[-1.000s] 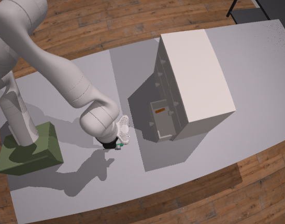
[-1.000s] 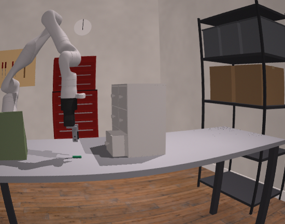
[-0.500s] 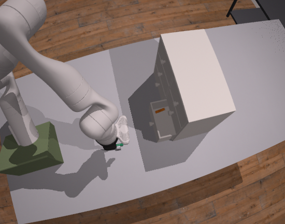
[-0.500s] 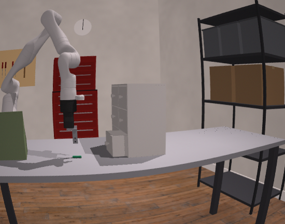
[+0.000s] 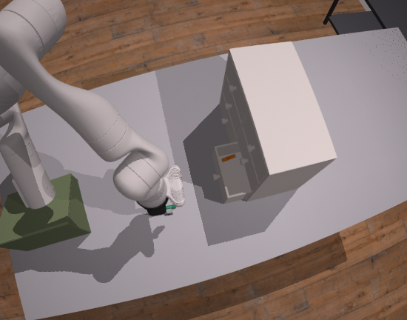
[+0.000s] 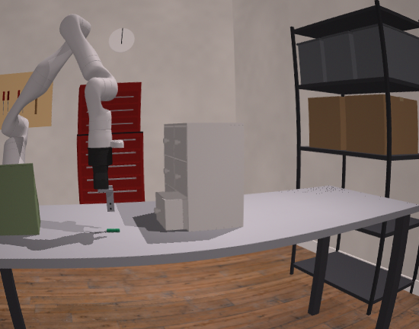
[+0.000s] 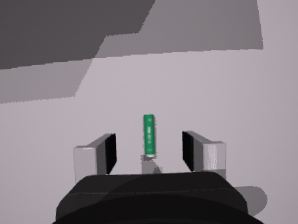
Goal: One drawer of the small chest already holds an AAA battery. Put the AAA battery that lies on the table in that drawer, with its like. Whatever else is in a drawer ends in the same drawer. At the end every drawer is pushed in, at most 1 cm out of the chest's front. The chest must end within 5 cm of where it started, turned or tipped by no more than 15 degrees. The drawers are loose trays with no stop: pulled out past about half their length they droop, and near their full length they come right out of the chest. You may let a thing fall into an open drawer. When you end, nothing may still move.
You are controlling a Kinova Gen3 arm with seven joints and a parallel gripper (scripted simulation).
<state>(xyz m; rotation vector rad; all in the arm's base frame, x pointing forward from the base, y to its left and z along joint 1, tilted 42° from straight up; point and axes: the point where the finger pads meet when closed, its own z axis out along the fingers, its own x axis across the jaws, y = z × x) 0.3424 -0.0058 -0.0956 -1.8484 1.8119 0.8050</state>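
Now: the green AAA battery 80 mm below my hand. From my hand the other things lie so: orange battery: 200 mm ahead, 110 mm to the left, 70 mm below.
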